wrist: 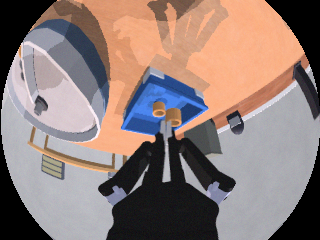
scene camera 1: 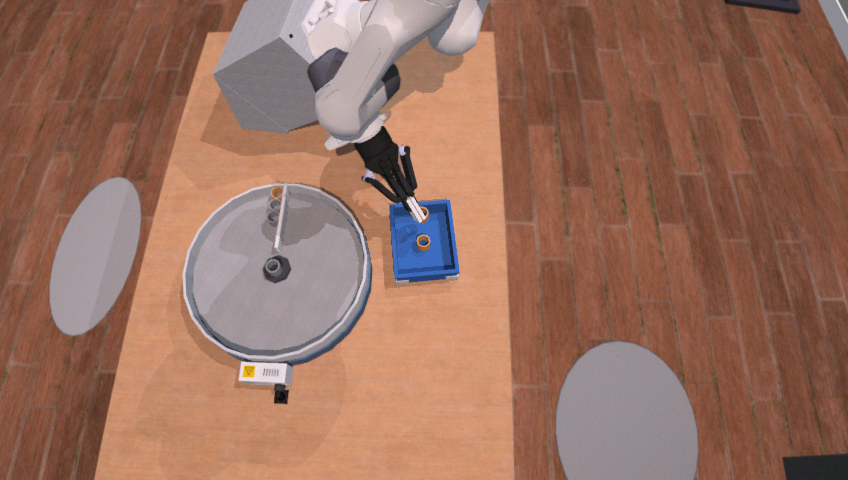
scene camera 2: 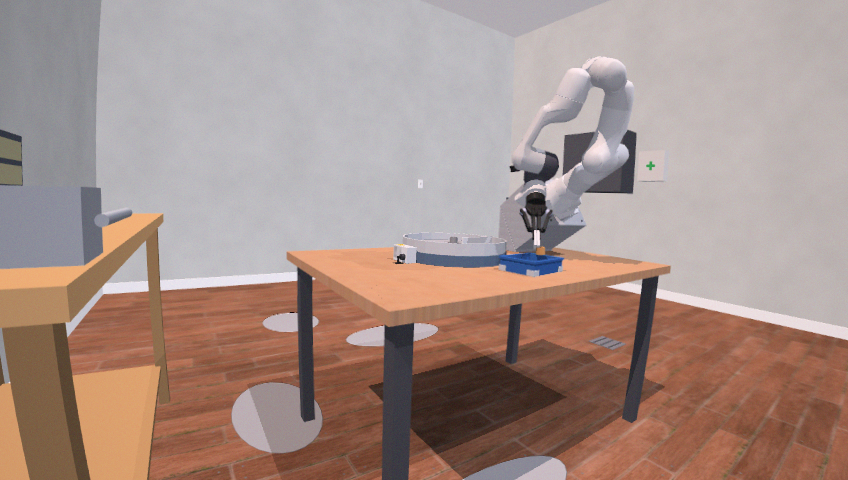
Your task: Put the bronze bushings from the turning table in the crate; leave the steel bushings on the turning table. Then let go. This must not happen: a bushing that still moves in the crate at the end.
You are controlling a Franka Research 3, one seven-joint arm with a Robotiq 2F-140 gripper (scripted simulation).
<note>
In view: the gripper (scene camera 1: 420,219) and a blue crate (scene camera 1: 440,261).
The gripper shows as well in the wrist view (wrist: 166,126). The blue crate also shows in the wrist view (wrist: 174,94).
</note>
